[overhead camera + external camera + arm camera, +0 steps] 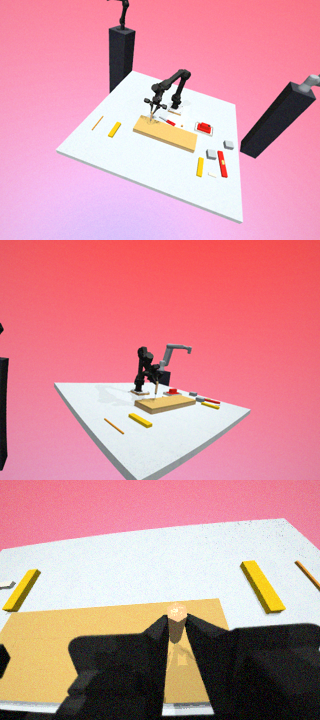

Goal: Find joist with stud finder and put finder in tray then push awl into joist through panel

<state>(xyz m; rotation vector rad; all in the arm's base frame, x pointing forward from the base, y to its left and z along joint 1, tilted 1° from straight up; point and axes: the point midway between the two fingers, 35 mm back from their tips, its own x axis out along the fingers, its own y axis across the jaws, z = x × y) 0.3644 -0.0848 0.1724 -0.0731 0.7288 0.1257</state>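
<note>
My gripper tip is now 50 mm above the awl. From my gripper tip the other things lie so: orange pencil (380 mm to the right, 190 mm ahead, 170 mm below); then white tray (430 mm to the left, 280 mm behind, 160 mm below); then red-handled tool (180 mm behind, 170 mm below, 90 mm to the left).
</note>
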